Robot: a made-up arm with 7 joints. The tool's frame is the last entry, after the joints.
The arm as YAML. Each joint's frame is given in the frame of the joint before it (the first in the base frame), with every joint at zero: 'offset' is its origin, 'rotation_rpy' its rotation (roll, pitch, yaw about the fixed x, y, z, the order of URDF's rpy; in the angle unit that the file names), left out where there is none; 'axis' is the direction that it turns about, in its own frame. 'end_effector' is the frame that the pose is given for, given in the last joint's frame.
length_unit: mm
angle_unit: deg
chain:
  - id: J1
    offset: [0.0, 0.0, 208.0]
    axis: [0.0, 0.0, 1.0]
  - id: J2
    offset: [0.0, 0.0, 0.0]
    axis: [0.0, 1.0, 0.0]
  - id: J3
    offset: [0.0, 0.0, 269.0]
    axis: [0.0, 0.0, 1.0]
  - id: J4
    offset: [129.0, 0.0, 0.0]
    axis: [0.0, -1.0, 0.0]
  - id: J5
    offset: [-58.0, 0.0, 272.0]
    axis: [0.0, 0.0, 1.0]
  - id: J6
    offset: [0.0, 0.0, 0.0]
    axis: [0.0, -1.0, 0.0]
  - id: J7
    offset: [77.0, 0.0, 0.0]
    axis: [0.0, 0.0, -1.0]
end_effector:
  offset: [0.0, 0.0, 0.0]
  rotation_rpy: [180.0, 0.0, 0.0]
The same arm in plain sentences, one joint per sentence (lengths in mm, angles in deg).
The arm has seven revolute joints in a row. What follows holds with every joint at zero, and every direction is one of the base frame's.
Joint 1 lies 208 mm along +z from the base frame's origin and turns about +z.
Joint 2 lies at the same point as joint 1 and turns about +y.
Joint 3 lies 269 mm along +z from joint 2 and turns about +z.
Joint 4 lies 129 mm along +x from joint 3 and turns about -y.
Joint 5 lies 58 mm along -x and 272 mm along +z from joint 4 and turns about +z.
Joint 6 lies at the same point as joint 5 and turns about -y.
Joint 7 lies 77 mm along +x from joint 6 and turns about -z.
The tool frame, which is the frame that the pose is given for, lies at the same point as joint 7; its axes are the base frame's turned by roll 180, pitch 0 and yaw 0 deg (as in URDF: about the fixed x, then y, then z).

